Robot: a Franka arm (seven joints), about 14 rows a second.
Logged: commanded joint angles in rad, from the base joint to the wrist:
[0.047, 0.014, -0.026, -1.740, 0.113, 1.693, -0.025]
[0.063, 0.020, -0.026, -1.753, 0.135, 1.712, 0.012]
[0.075, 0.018, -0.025, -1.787, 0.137, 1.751, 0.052]
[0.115, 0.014, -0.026, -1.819, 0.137, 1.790, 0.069]
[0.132, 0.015, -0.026, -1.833, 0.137, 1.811, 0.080]
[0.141, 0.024, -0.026, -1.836, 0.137, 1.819, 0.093]
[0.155, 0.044, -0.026, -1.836, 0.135, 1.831, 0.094]
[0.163, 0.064, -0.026, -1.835, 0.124, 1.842, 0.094]
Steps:
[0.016, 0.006, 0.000, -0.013, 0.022, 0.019, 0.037]
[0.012, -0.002, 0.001, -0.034, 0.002, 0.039, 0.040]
[0.040, -0.004, -0.001, -0.032, 0.000, 0.039, 0.017]
[0.017, 0.001, 0.000, -0.014, 0.000, 0.021, 0.011]
[0.009, 0.009, 0.000, -0.003, 0.000, 0.008, 0.013]
[0.014, 0.020, 0.000, 0.000, -0.002, 0.012, 0.001]
[0.008, 0.020, 0.000, 0.001, -0.011, 0.011, 0.000]

